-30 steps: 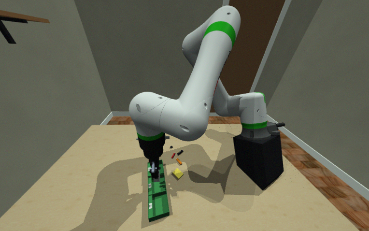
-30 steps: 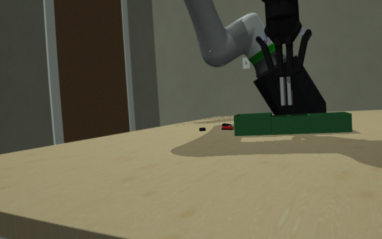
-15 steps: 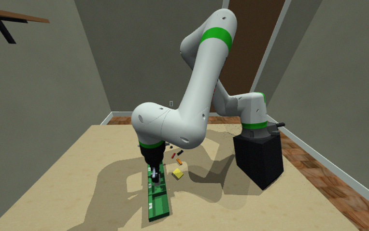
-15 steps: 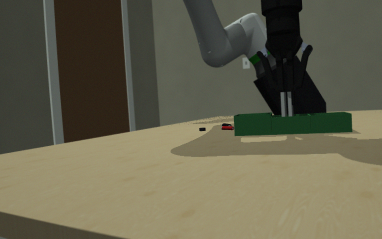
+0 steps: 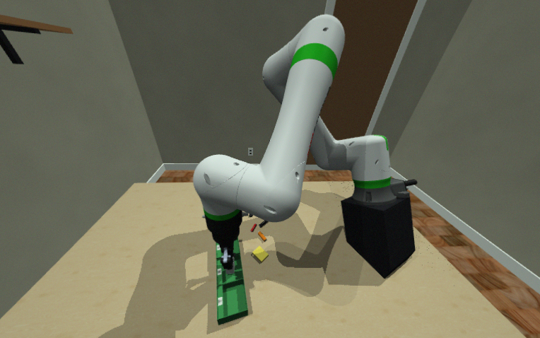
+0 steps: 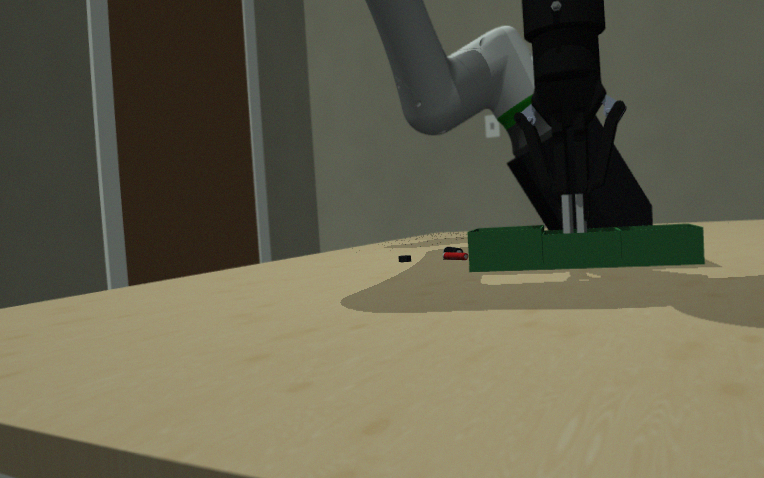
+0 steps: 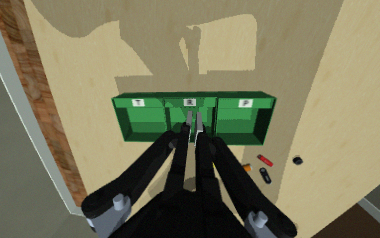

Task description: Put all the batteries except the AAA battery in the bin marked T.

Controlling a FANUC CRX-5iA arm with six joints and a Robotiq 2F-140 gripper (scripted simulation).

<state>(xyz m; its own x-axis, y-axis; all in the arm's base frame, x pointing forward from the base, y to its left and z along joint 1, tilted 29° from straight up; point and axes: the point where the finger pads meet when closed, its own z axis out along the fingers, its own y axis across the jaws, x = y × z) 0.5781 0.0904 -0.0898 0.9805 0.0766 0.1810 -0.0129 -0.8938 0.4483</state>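
Right now the green three-compartment bin row is 1 cm to the left of my hand and 3 cm below it. From my hand the other things lie so: flat yellow block 11 cm behind, 5 cm to the right, 4 cm below; red battery 9 cm behind, 18 cm to the right, 4 cm below; orange battery 12 cm behind, 13 cm to the right, 4 cm below.
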